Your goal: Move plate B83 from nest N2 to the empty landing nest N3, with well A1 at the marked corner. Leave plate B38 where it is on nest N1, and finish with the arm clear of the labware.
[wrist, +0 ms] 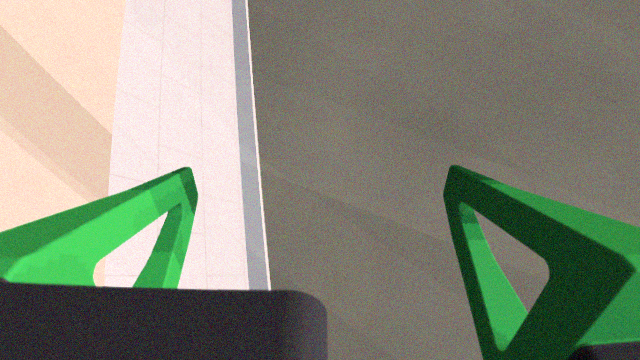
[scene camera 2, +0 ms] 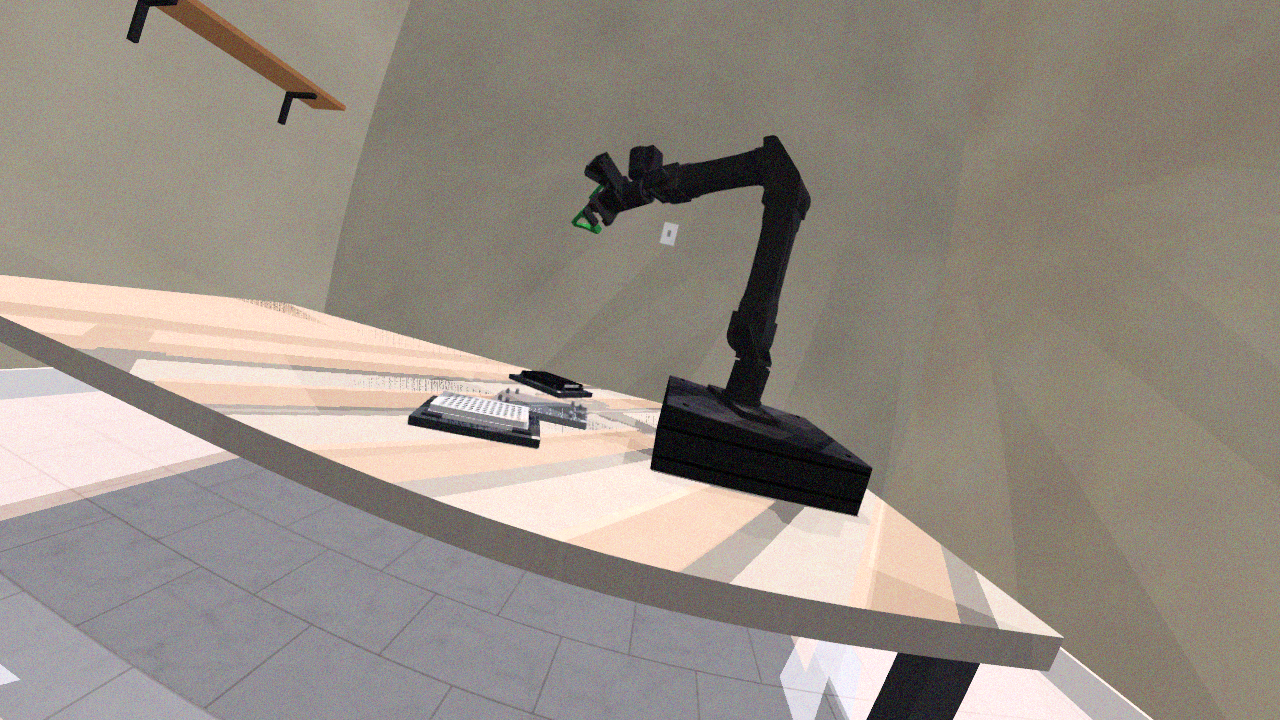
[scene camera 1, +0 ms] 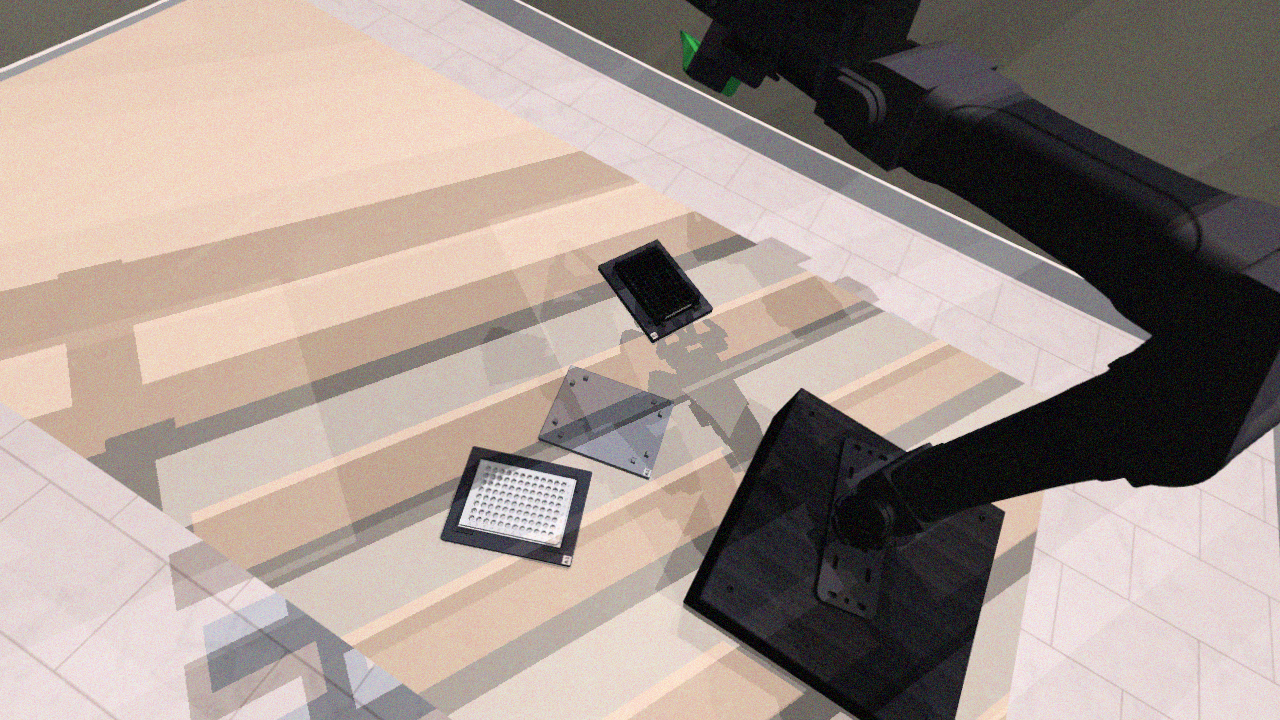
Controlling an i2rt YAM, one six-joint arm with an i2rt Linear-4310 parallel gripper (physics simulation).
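Observation:
A white well plate [scene camera 1: 519, 501] [scene camera 2: 478, 410] lies flat on a dark nest [scene camera 1: 454, 530] [scene camera 2: 474, 432]. A black well plate [scene camera 1: 657, 282] [scene camera 2: 552, 380] lies on another dark nest [scene camera 1: 629, 301] farther back. Between them is a grey, see-through empty nest [scene camera 1: 608, 425] [scene camera 2: 559, 413] with small pegs at its corners. Plate and nest names are too small to read, so I cannot tell which plate is B83; the marked corner is also unclear. My gripper [scene camera 1: 709, 69] [scene camera 2: 587, 220] [wrist: 320, 180] is open and empty, high above the table and away from all the plates. No plate shows in the wrist view.
The arm's black base block [scene camera 1: 760, 573] [scene camera 2: 760, 456] stands on the table, to the right of the nests in both scene views. The table's near edge [scene camera 2: 537, 555] crosses the second scene view. A wall shelf [scene camera 2: 250, 53] hangs at the upper left.

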